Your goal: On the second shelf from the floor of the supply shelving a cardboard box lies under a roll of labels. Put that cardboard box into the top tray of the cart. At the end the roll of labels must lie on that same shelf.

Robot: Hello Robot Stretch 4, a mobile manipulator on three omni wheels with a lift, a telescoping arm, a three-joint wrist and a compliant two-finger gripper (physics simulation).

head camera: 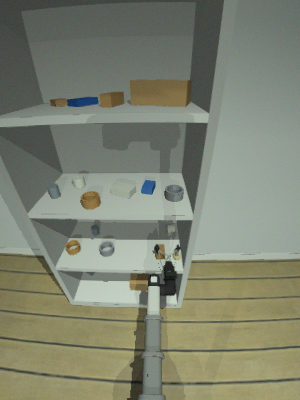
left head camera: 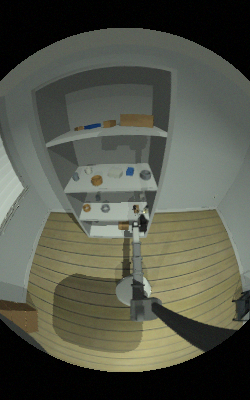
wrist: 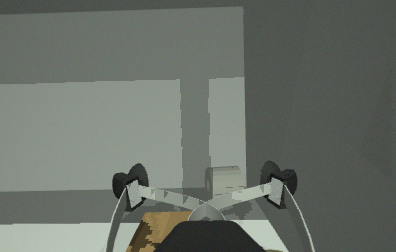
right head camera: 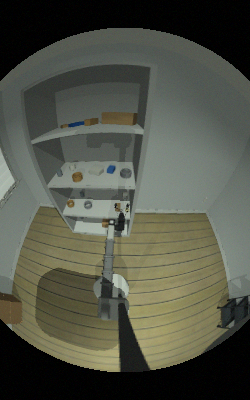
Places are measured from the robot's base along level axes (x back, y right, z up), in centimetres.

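Pixels of known places: gripper, fingertip midpoint: (head camera: 167,245) (left head camera: 140,204) (wrist: 204,177) (right head camera: 121,203).
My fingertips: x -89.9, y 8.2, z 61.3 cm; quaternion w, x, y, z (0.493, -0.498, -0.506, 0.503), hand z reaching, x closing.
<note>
For each thing: its top centre in the pictures, then the offset to it from my fingertips. "spot": a spot on its surface instead. Level surfaces: height alone.
- cardboard box at its top centre: (wrist: 164,227) (head camera: 160,249) dy -4.4, dx -1.4, dz -5.8 cm
- second shelf at its surface level: dz -10.8 cm
- yellowish round item at its top centre: (head camera: 176,254) dy +6.8, dx +1.2, dz -8.3 cm
- shelving's side panel at a spot on its surface: (head camera: 202,165) spot: dy +10.8, dx +11.6, dz +60.9 cm
- orange ring at its top centre: (head camera: 72,245) dy -66.0, dx -2.8, dz -5.8 cm
- grey ring at its top centre: (head camera: 106,246) dy -41.5, dx -2.7, dz -6.0 cm
- dark cup at its top centre: (head camera: 94,226) dy -54.2, dx -19.7, dz -3.8 cm
- brown box at its top centre: (head camera: 139,273) (left head camera: 123,220) dy -20.4, dx -8.9, dz -46.5 cm
The cardboard box (head camera: 160,248) (wrist: 162,219) lies at the right of the second shelf (head camera: 127,259), partly hidden by the gripper. The pale roll of labels (head camera: 171,229) (wrist: 226,181) is behind the box, in the shadowed back right part of that shelf. In the wrist view it looks to be on its side, apart from the fingers, with its lower part hidden. My gripper (head camera: 167,249) (wrist: 204,177) is open and empty, its fingertips spread wide above the box. The cart (left head camera: 243,306) shows partly at the right edge of the left head view; its top tray cannot be made out.
A yellowish round item (head camera: 177,256) sits by the right fingertip, near the shelving's side panel (head camera: 202,165). An orange ring (head camera: 73,251), a grey ring (head camera: 106,253) and a dark cup (head camera: 95,230) share the shelf. A brown box (head camera: 138,282) is on the bottom shelf, beside my arm.
</note>
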